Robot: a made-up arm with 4 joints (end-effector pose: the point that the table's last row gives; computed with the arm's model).
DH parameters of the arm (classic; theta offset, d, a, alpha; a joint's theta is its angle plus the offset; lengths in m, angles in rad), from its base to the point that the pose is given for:
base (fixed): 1.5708 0.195 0 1.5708
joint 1: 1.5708 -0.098 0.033 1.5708
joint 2: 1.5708 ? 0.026 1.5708
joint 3: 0 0.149 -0.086 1.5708
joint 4: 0 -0.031 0.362 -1.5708
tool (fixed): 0 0.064 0 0
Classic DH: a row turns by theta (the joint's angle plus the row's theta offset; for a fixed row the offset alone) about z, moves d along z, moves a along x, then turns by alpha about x.
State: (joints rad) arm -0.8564 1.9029 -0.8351 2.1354
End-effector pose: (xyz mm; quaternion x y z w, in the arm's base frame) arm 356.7 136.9 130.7 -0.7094 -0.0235 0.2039 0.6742
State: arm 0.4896 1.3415 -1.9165 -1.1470
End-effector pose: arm -245.4 -217.2 61.3 -0.0324 0.7257 -0.6581 0.1982
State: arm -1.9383 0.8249 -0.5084 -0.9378
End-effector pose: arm -40.7 -103.1 438.7 -0.4995 0.2157 -0.7578 0.3602
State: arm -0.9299 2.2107 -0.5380 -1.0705
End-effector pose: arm -307.4 -119.7 326.6 0.0981 -0.7593 0.6312 0.1244
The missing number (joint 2, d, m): -0.13
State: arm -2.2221 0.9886 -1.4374 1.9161
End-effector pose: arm 304.4 131.8 -82.1 0.8934 0.2191 -0.2672 0.2872
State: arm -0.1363 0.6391 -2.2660 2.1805
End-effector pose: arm 363.8 141.7 377.0 -0.9126 -0.3045 -0.1247 0.2426
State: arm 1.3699 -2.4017 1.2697 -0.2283
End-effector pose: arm -244.2 38.1 337.9 -0.2073 -0.6468 -0.3346 0.6532
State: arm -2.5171 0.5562 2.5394 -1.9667
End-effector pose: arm -85.0 72.9 521.2 0.2761 -0.7788 0.0454 0.5614
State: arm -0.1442 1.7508 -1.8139 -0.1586
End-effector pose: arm 56.6 -404.1 270.6 -0.5871 0.4619 -0.5857 0.3146
